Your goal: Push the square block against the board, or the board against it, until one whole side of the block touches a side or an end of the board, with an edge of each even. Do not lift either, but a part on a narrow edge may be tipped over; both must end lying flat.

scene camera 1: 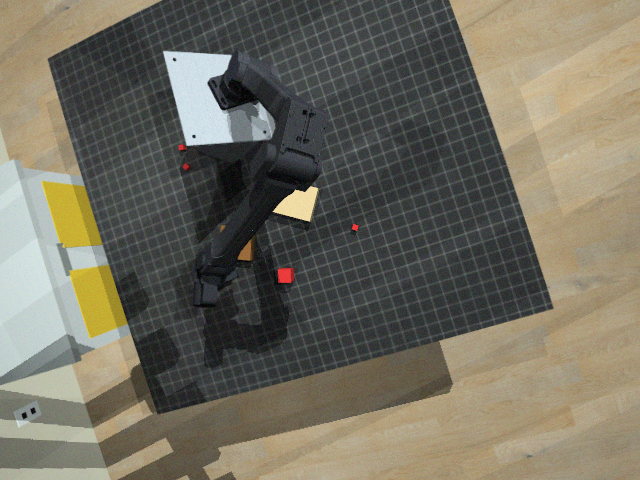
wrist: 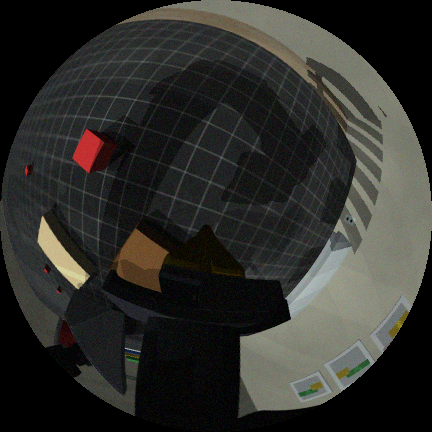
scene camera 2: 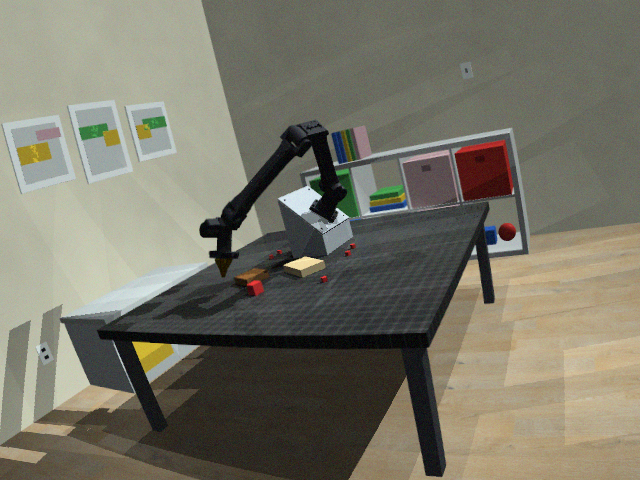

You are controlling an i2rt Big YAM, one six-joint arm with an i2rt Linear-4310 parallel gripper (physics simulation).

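Where they show: gripper, fingertip midpoint: (scene camera 1: pixel 228 281) (wrist: pixel 205 229) (scene camera 2: pixel 223 277); arm's base, origin of the base link: (scene camera 1: pixel 232 90) (wrist: pixel 89 351) (scene camera 2: pixel 323 211).
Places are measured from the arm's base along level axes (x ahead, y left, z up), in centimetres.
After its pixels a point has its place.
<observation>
The square block (scene camera 1: pixel 246 250) @(x 39.5, y -20.2, z -12.5 cm) (scene camera 2: pixel 250 275) @(x 38.4, y -21.1, z -12.6 cm) (wrist: pixel 146 248) @(x 40.0, y -22.2, z -12.6 cm) is brown and lies flat, partly hidden by my arm in scene camera 1 and by my gripper in the wrist view. The pale board (scene camera 1: pixel 302 205) @(x 34.9, y 1.6, z -12.6 cm) (scene camera 2: pixel 305 265) @(x 35.3, y 1.5, z -12.6 cm) (wrist: pixel 60 255) @(x 32.4, y -2.5, z -12.6 cm) lies flat on the side nearer my base, also partly covered by the arm from above. A gap separates the two in scene camera 2, and their sides look turned relative to each other. My gripper (scene camera 2: pixel 223 274) @(x 45.8, y -28.6, z -9.7 cm) (wrist: pixel 205 229) @(x 45.8, y -28.6, z -9.7 cm) is shut and empty. It points down, above the table beside the block; its fingertips are hidden in scene camera 1.
A red cube (scene camera 1: pixel 285 275) @(x 51.6, y -12.0, z -11.5 cm) (scene camera 2: pixel 254 288) @(x 53.8, y -11.3, z -12.8 cm) (wrist: pixel 89 151) @(x 51.4, y -13.1, z -11.5 cm) stands close to the block. A small red cube (scene camera 1: pixel 355 227) @(x 47.7, y 12.9, z -13.9 cm) (scene camera 2: pixel 324 279) @(x 48.4, y 13.2, z -14.6 cm) (wrist: pixel 28 170) lies beyond the board, and others lie near my white sloped base (scene camera 1: pixel 199 103) @(x 2.0, y -7.8, z 7.2 cm) (scene camera 2: pixel 302 217) @(x 13.4, y -4.4, z 1.6 cm). The table (scene camera 1: pixel 413 232) @(x 56.3, y 27.4, z -15.6 cm) (scene camera 2: pixel 361 310) @(x 75.8, y 33.4, z -15.5 cm) is dark and gridded.
</observation>
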